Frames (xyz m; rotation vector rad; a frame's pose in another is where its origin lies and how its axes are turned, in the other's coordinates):
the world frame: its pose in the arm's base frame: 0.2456 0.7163 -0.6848 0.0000 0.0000 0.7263
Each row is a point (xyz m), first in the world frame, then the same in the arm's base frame.
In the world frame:
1: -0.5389 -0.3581 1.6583
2: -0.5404 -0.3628 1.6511
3: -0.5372 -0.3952 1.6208
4: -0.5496 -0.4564 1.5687
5: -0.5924 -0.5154 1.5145
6: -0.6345 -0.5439 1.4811
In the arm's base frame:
1: 0.0805 0.0907 0.9735
2: 0.0825 0.0862 0.9663
3: 0.1064 0.0641 0.9360
4: 0.1378 0.0101 0.8839
5: 0.1450 -0.0624 0.8297
6: 0.1324 -0.1117 0.7963

